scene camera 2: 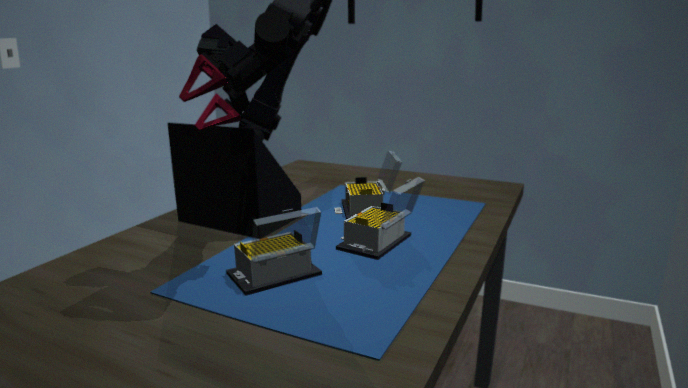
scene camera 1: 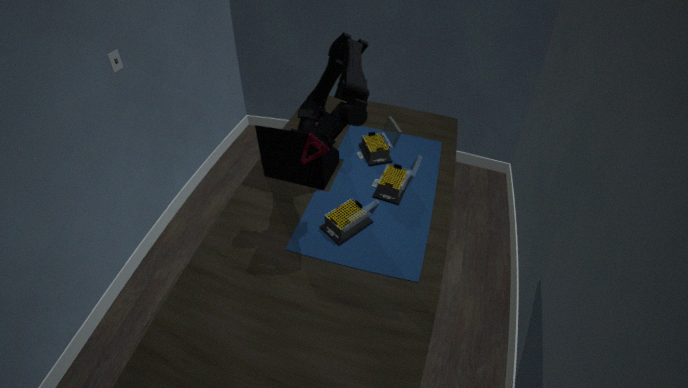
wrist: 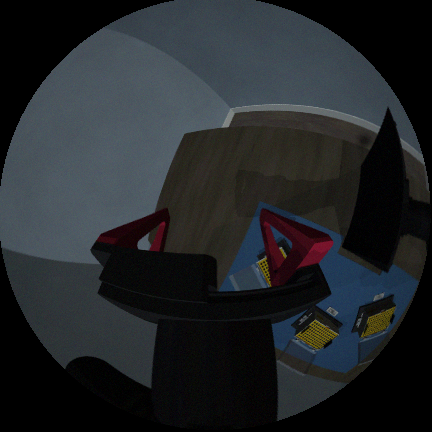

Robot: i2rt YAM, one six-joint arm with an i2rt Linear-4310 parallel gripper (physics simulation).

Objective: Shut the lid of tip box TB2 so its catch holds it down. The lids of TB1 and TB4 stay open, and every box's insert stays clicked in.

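Pixels of known places: gripper, fingertip midpoint: (scene camera 2: 189,114) (scene camera 1: 302,162) (wrist: 214,212); arm's base, origin of the base link: (scene camera 2: 240,156) (scene camera 1: 303,138).
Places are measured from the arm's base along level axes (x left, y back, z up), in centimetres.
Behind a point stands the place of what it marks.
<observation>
Three grey tip boxes with yellow racks stand on dark bases, all with clear lids raised; their labels are unreadable, so I cannot tell which is TB2. The front box (scene camera 1: 345,225) @[y -22.9, x -33.4, z -6.2 cm] (scene camera 2: 281,267) @[y -24.8, x -27.4, z -13.4 cm] (wrist: 264,270) has its lid (scene camera 2: 306,227) @[y -29.9, x -26.8, z -5.1 cm] (wrist: 246,281) @[y -25.8, x -31.1, z -6.4 cm] tilted up. The middle box (scene camera 1: 392,181) @[y -35.0, x -5.6, z -10.8 cm] (scene camera 2: 362,237) (wrist: 317,334) @[y -34.6, x -3.1, z -10.8 cm] has a raised lid (scene camera 1: 416,166) @[y -43.0, x -5.4, z -2.2 cm] (scene camera 2: 411,192) @[y -43.4, x -4.5, z -3.8 cm]. The back box (scene camera 1: 376,145) (scene camera 2: 366,202) @[y -28.3, x 11.7, z -12.5 cm] (wrist: 378,321) has a raised lid (scene camera 1: 395,124) @[y -33.3, x 19.9, z -2.0 cm] (scene camera 2: 390,167) @[y -31.5, x 22.6, z -5.8 cm]. The inserts look seated; clicks cannot be seen. My gripper (scene camera 2: 191,113) @[y -10.2, x -30.8, z 14.6 cm] (wrist: 214,212) @[y -10.2, x -30.8, z 14.6 cm] is open and empty, high beside the boxes, touching none.
The boxes stand on a blue mat (scene camera 1: 385,252) @[y -36.4, x -33.8, z -16.6 cm] (scene camera 2: 345,320) @[y -40.3, x -35.7, z -16.6 cm] on the wooden table (scene camera 1: 240,320) @[y 2.3, x -68.6, z -16.9 cm] (scene camera 2: 90,350) @[y -7.6, x -57.3, z -16.9 cm]. The black arm pedestal (scene camera 1: 287,160) @[y 4.6, x -7.3, z -5.6 cm] (scene camera 2: 212,175) @[y 3.3, x -7.5, z -3.2 cm] (wrist: 382,200) @[y 0.0, x -7.9, z 1.6 cm] stands beside the mat. Walls surround the table, with a socket plate (scene camera 1: 115,60) (scene camera 2: 9,53) on one.
</observation>
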